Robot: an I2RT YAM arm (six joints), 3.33 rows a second.
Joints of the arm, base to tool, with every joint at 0 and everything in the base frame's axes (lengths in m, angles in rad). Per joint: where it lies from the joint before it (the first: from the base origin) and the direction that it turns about. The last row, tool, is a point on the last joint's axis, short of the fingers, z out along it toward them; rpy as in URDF.
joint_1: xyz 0.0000 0.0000 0.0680 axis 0 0 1
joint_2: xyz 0.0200 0.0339 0.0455 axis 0 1 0
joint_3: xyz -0.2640 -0.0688 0.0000 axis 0 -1 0
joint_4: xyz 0.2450 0.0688 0.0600 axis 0 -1 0
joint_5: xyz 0.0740 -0.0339 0.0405 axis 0 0 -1
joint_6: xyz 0.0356 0.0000 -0.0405 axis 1 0 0
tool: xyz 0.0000 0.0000 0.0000 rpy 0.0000 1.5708 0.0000
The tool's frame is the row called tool.
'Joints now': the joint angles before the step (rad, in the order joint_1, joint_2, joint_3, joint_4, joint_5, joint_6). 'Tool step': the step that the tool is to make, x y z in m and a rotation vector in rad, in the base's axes. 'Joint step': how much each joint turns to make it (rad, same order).
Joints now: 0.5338 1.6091 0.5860 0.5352 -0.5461 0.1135
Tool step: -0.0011 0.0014 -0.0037 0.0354 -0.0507 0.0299
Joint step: 0.0033 0.0263 -0.0246 0.1078 -0.0259 -0.0091
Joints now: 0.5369 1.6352 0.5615 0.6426 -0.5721 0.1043
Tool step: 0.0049 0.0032 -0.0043 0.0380 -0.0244 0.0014
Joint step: -0.0001 0.0506 0.0012 0.1015 -0.0093 0.0214
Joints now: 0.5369 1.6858 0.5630 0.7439 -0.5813 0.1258
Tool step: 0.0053 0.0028 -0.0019 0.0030 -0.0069 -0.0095
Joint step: -0.0001 0.0290 0.0182 0.0200 0.0091 0.0030
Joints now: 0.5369 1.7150 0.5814 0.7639 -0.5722 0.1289
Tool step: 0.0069 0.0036 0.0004 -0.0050 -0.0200 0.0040
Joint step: -0.0013 0.0245 0.0305 -0.0013 0.0002 -0.0184
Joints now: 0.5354 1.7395 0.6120 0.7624 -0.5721 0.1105
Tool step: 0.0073 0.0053 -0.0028 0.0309 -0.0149 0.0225
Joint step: 0.0000 0.0506 0.0260 0.0599 -0.0276 0.0122
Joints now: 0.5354 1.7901 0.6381 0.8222 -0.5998 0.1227
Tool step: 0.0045 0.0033 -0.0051 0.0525 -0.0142 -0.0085
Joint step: 0.0015 0.0566 0.0032 0.1192 -0.0015 0.0474
